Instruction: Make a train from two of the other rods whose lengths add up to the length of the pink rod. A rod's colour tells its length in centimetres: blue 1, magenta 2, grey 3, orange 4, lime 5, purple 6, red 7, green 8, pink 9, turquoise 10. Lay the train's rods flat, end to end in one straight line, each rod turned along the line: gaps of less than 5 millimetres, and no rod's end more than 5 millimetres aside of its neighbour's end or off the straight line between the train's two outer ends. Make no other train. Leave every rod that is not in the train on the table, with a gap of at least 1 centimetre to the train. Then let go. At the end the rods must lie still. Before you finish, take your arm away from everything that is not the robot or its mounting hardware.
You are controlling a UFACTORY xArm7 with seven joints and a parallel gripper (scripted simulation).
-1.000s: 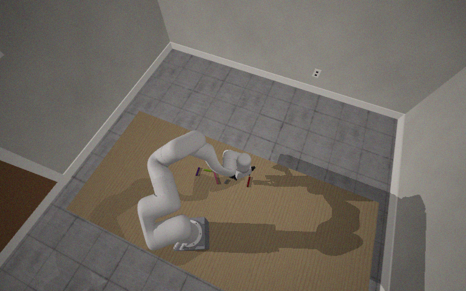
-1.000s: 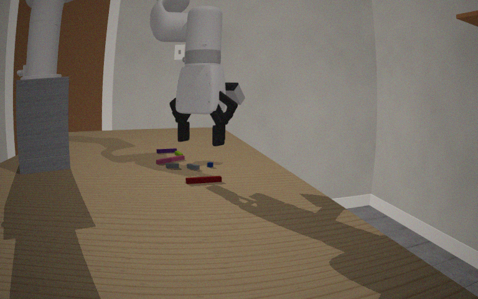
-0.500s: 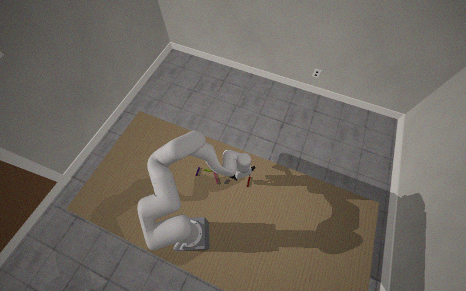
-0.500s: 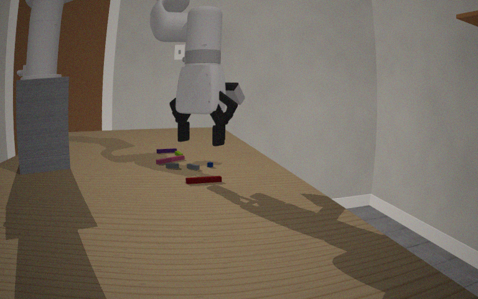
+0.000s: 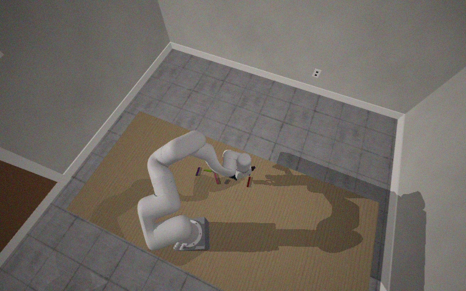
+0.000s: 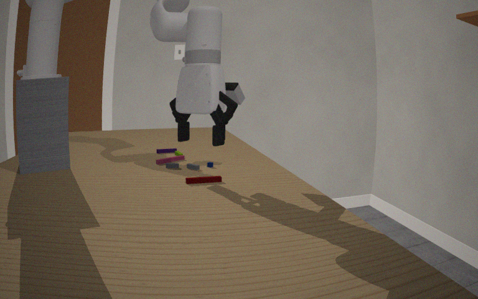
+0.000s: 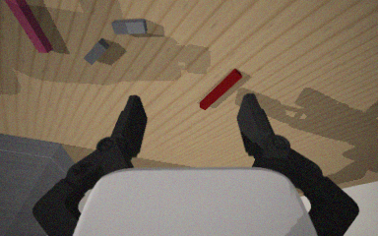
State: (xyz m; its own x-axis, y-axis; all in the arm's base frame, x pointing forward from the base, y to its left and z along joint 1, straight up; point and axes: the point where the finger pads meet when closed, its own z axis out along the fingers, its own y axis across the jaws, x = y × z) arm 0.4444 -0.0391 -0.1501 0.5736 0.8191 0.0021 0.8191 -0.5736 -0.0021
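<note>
The blue rod is 20 mm ahead of my hand, 100 mm to the left of it and 70 mm below it. The rest, counted from my hand: grey rod (70 mm behind, 80 mm to the left, 70 mm below); then red rod (10 mm ahead, 50 mm to the right, 70 mm below); then pink rod (90 mm behind, 150 mm to the left, 70 mm below).
</note>
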